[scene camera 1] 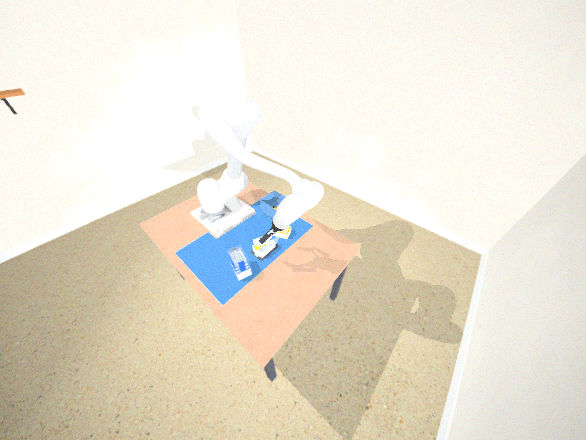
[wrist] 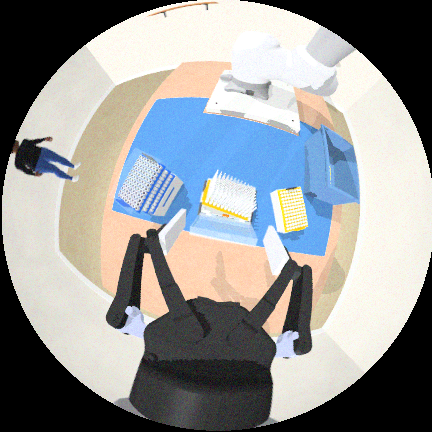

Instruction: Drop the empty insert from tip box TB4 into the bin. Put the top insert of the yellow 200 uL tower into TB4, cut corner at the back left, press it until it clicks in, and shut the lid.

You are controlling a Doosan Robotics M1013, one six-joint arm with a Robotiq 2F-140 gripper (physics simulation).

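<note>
Tip box TB4 point(scene camera 1: 266, 250) point(wrist: 211, 212) stands mid-mat, its clear lid point(wrist: 222, 230) open toward the table's front edge. A yellow-edged insert full of white tips point(wrist: 231, 196) lies on the box; whether it is fully seated, and its cut corner, I cannot tell. The yellow 200 uL tower point(scene camera 1: 285, 232) point(wrist: 292, 210) stands to the right in the wrist view. The blue bin point(scene camera 1: 268, 207) point(wrist: 316, 167) is beyond it, with a bit of yellow inside. My gripper point(scene camera 1: 263, 239) point(wrist: 225, 225) is open and empty, above the box, with its pads wide apart.
A blue-and-white tip tower point(scene camera 1: 240, 263) point(wrist: 145, 185) stands on the left of the blue mat point(scene camera 1: 200, 250) point(wrist: 190, 125) in the wrist view. The robot's white base plate point(scene camera 1: 220, 230) point(wrist: 250, 112) is behind the mat. A person point(wrist: 37, 157) stands beyond the table's left side in the wrist view.
</note>
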